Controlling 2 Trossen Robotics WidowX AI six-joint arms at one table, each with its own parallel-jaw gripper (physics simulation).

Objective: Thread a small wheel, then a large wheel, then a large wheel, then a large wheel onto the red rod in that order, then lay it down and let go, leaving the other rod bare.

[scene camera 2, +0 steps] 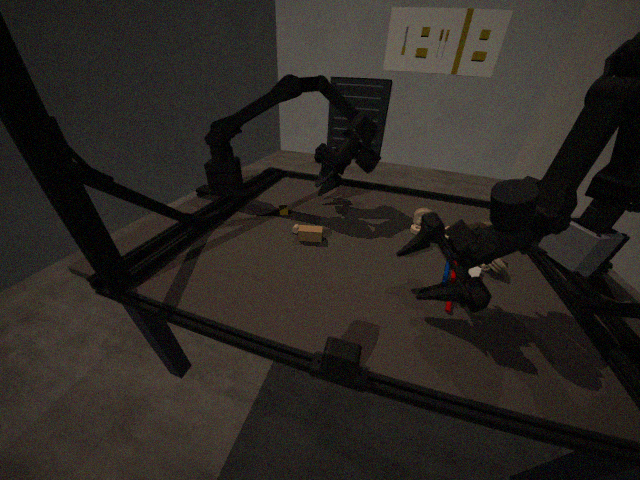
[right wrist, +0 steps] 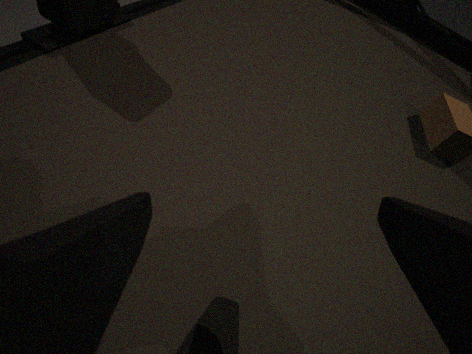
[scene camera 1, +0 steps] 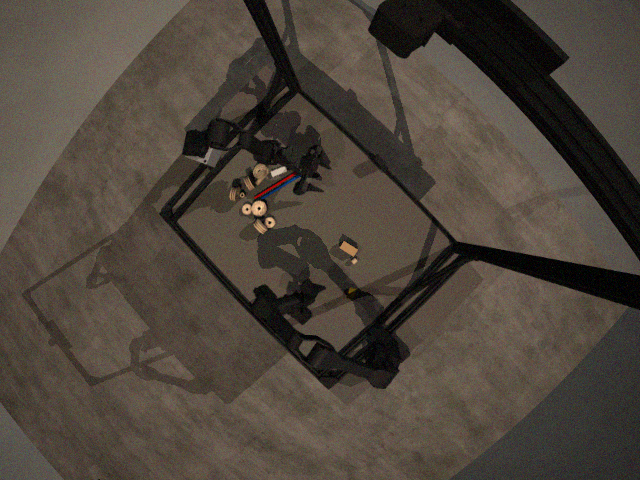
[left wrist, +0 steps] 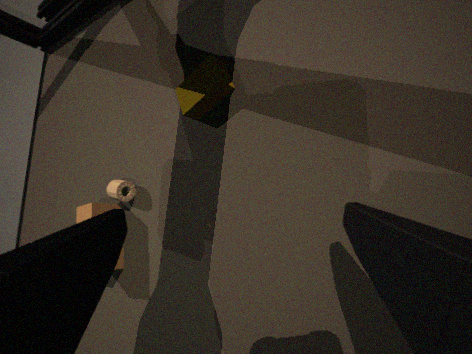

Scene:
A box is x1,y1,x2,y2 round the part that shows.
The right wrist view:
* right gripper: [0,192,471,353]
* tan block: [419,93,471,163], on the table

